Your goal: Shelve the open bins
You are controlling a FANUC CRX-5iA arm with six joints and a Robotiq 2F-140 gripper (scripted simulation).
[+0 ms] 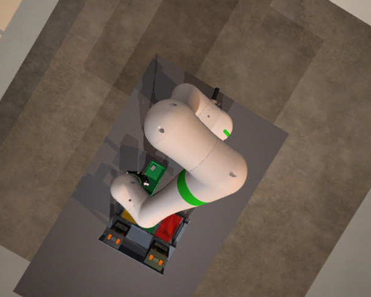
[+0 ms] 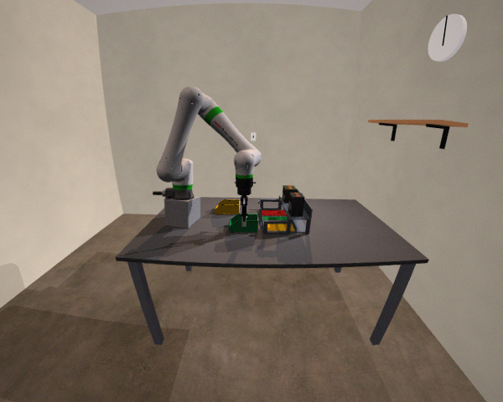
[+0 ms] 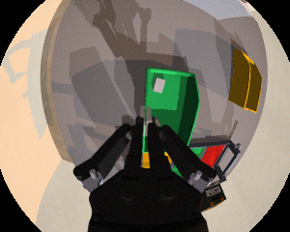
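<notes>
Now: hand 5 cm to the right of the green bin and 4 cm above it. Also, from my hand: yellow-marked place (22 cm ahead, 1 cm to the left, 7 cm below); then red mark (26 cm ahead, 23 cm to the left, 7 cm below); then yellow bin (7 cm behind, 32 cm to the left, 4 cm below).
</notes>
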